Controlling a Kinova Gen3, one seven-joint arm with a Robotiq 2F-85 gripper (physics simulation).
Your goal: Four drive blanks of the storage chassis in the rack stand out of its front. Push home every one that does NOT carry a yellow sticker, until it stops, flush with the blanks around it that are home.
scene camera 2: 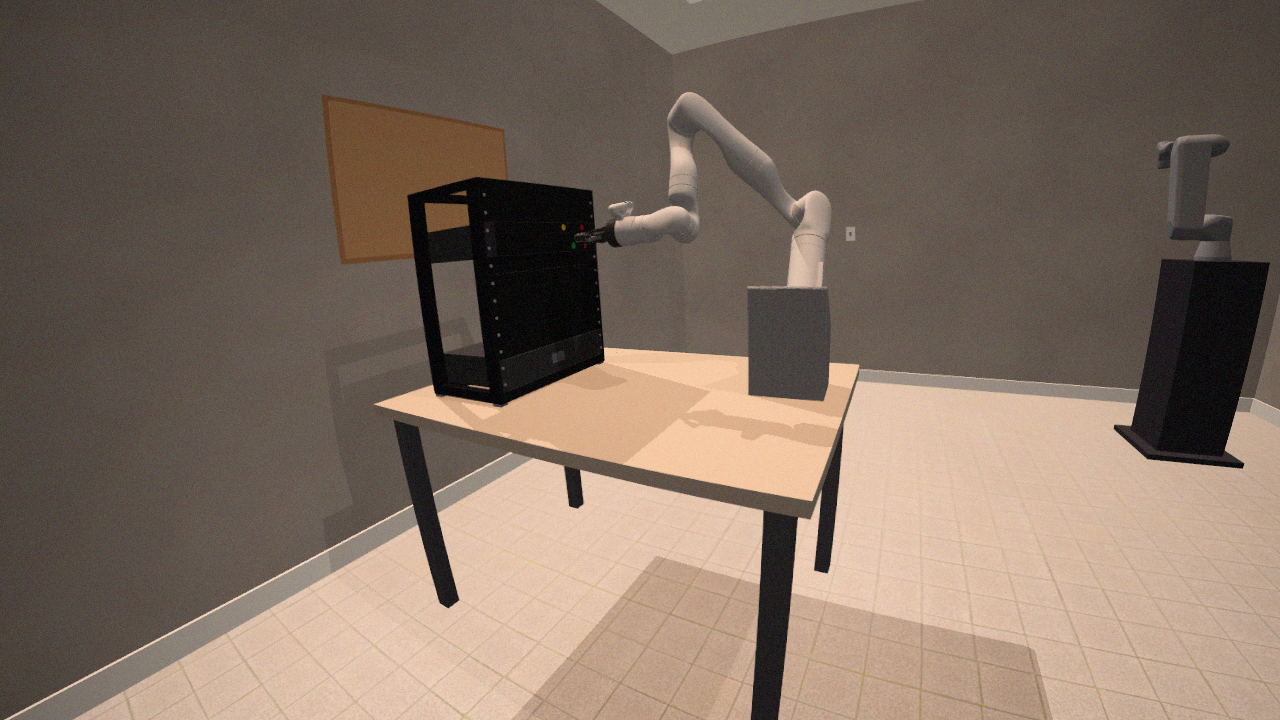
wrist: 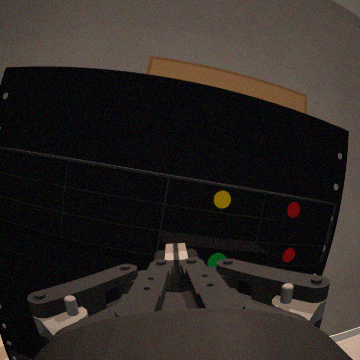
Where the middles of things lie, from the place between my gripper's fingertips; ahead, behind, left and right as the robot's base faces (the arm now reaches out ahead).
The black rack [scene camera 2: 540,325] lies 220 mm ahead of my hand, 130 mm below it and 10 mm to the left of it.
